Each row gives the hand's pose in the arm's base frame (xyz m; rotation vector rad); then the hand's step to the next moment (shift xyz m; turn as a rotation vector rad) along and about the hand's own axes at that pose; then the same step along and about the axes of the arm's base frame.
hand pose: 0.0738 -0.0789 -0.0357 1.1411 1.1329 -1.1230
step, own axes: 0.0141 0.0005 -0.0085 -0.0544 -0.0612 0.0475
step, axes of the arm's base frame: 0.0011 0.0076 -0.0146 -0.0620 -0.0486 0.0525
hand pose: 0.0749 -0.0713 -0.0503 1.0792 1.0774 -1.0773
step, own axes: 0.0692 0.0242 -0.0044 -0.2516 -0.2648 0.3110
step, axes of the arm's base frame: 0.0329 -0.0007 -0.0656 -0.2577 -0.3119 0.2578
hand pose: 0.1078 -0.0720 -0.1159 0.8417 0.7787 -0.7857
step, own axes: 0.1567 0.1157 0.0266 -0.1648 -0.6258 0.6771
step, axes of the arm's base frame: 0.1790 -0.0157 -0.0797 -0.4182 -0.8070 0.2260
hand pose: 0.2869 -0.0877 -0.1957 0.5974 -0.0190 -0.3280
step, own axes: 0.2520 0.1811 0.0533 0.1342 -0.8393 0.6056
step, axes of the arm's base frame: 0.2869 0.0336 0.1254 -0.1903 -1.0258 0.0253
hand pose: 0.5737 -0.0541 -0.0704 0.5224 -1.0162 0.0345
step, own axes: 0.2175 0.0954 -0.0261 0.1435 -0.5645 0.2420
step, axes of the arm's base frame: 0.1124 0.0492 0.2050 0.0330 -0.6298 -0.0081
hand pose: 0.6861 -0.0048 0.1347 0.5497 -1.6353 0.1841
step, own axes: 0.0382 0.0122 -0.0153 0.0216 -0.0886 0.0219
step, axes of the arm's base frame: 0.0063 0.0079 0.0417 0.0195 -0.0917 0.0003
